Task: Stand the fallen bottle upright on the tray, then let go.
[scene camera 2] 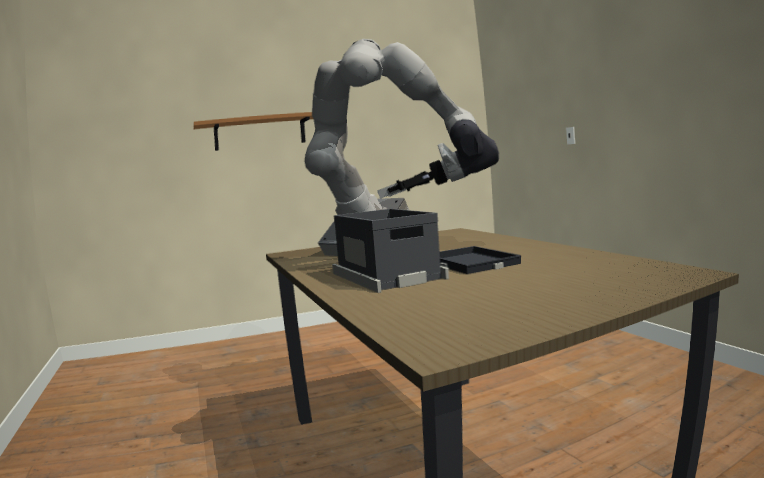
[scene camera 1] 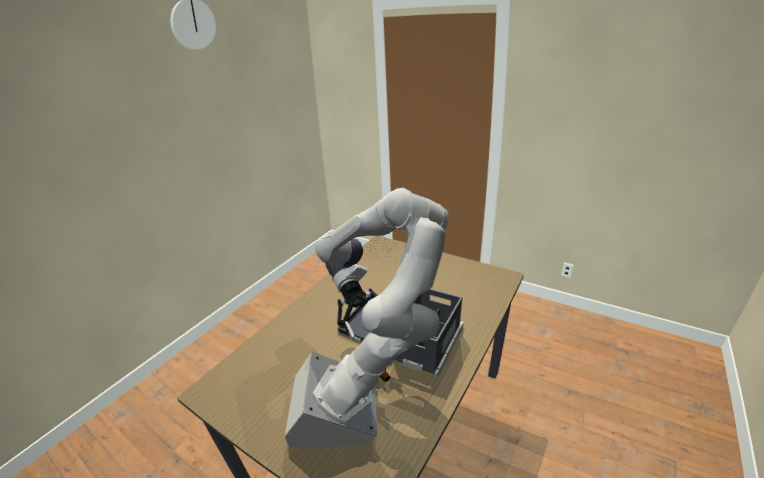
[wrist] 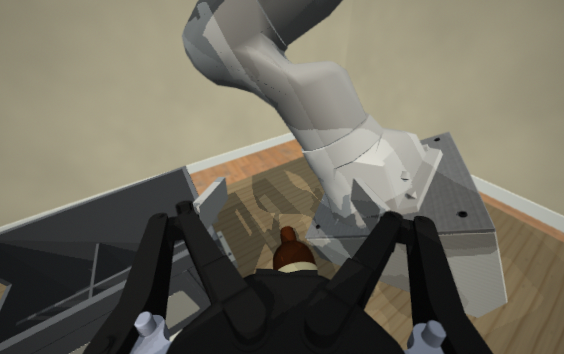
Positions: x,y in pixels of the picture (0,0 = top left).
Labels:
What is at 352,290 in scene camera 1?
The gripper.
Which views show the tall dark crate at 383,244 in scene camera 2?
Scene camera 2, scene camera 1 and the wrist view: all of them.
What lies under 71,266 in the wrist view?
A tall dark crate.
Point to a dark tray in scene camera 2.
468,260

